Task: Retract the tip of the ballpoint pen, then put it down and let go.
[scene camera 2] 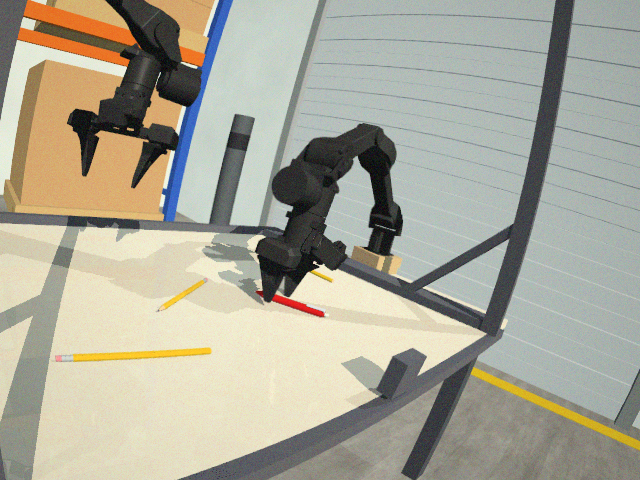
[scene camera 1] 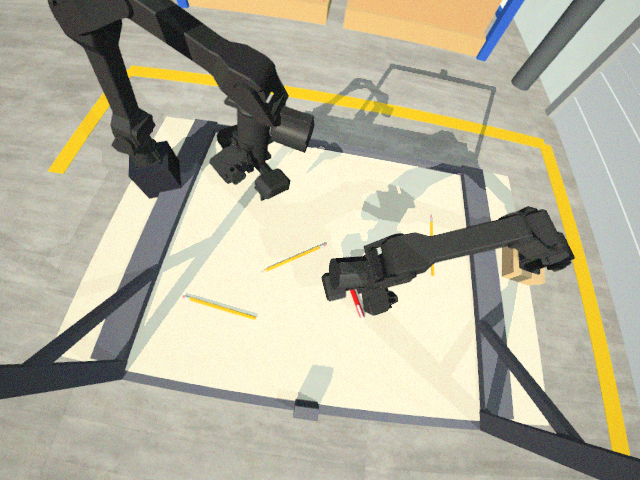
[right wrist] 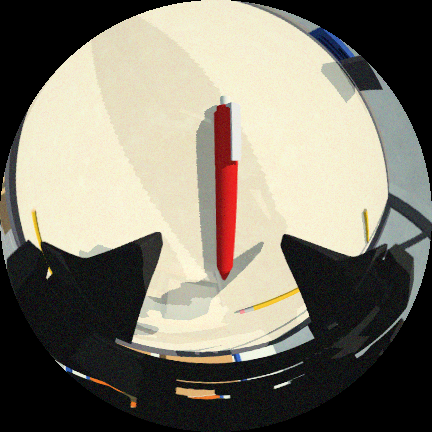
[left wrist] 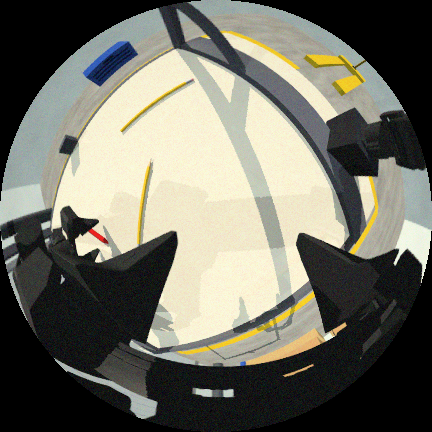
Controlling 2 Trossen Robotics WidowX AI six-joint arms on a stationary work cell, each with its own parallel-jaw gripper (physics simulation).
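Frame: origin at the left arm's base, x ahead, y left, z up, level; metres.
Seen in the pictures: left gripper, fingertip midpoint: (scene camera 2: 107, 182) (scene camera 1: 251, 186) (left wrist: 240, 238); right gripper, fingertip midpoint: (scene camera 2: 277, 299) (right wrist: 224, 240) (left wrist: 97, 235); left arm's base, origin of the base link: (scene camera 1: 148, 157) (left wrist: 368, 140); right arm's base, origin of the base link: (scene camera 2: 378, 252) (scene camera 1: 529, 261).
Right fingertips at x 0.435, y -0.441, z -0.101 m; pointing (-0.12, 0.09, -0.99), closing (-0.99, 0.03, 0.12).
Offsets run from my right fingertips to a thing's top centre. Level surfaces: height alone.
The red ballpoint pen @(dx +0.000, dy -0.024, dz +0.010 m) (scene camera 1: 357, 304) (scene camera 2: 297, 305) (left wrist: 98, 235) (right wrist: 226, 200) lies flat on the table @(dz -0.006 m) (scene camera 1: 248, 351) (scene camera 2: 289, 392). In the right wrist view its white clip and push button point up the picture and its red cone points down; no metal point shows at the cone. My right gripper (scene camera 2: 277, 297) (right wrist: 224, 240) is open and empty, low over the cone end, with a finger on either side of the barrel in its wrist view. Whether the fingers touch the table is unclear. My left gripper (scene camera 2: 109, 180) (left wrist: 240, 238) is open and empty, high above the table, away from the pen.
One yellow pencil @(dx -0.123, dy +0.110, dz +0.003 m) (scene camera 1: 294, 256) (scene camera 2: 181, 295) (left wrist: 144, 205) lies mid-table, another @(dx -0.332, dy +0.034, dz +0.001 m) (scene camera 1: 220, 306) (scene camera 2: 142, 354) (left wrist: 157, 102) lies at the lower left in scene camera 1, and a third @(dx +0.273, dy +0.048, dz +0.001 m) (scene camera 1: 432, 227) (scene camera 2: 321, 275) lies partly behind the right arm. A dark block @(dx -0.186, dy -0.233, dz +0.052 m) (scene camera 1: 306, 409) (scene camera 2: 402, 373) sits on the table's edge.
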